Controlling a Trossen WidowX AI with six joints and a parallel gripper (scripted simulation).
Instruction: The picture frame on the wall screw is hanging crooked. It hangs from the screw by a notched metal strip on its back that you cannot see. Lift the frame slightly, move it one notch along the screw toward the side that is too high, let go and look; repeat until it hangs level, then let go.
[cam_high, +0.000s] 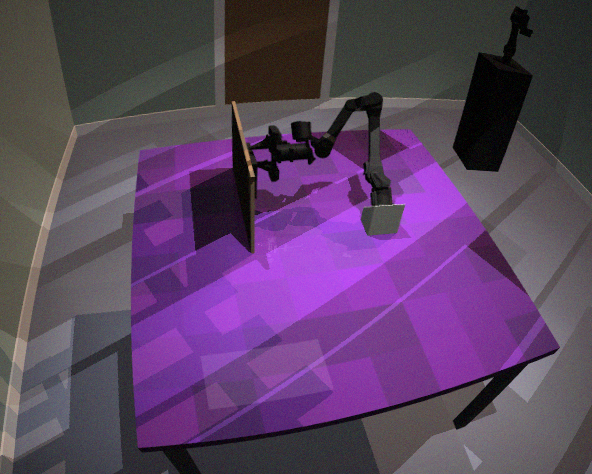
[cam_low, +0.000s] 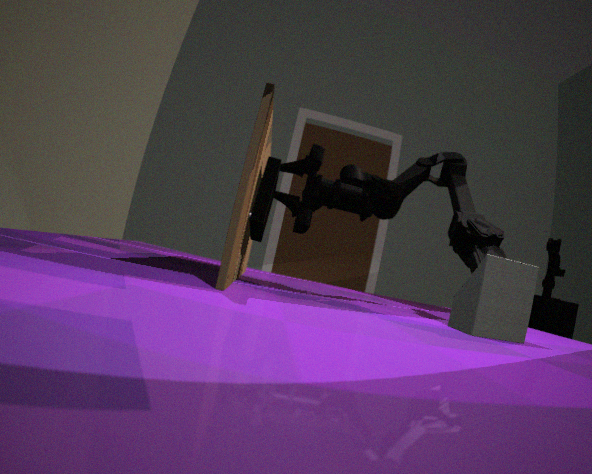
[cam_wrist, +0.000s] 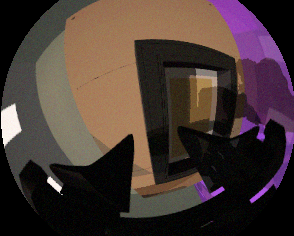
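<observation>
My gripper tip is 10 mm to the right of the dark picture frame and 50 mm above it. Round my gripper tip: wooden wall panel: 20 mm ahead, 60 mm below.
</observation>
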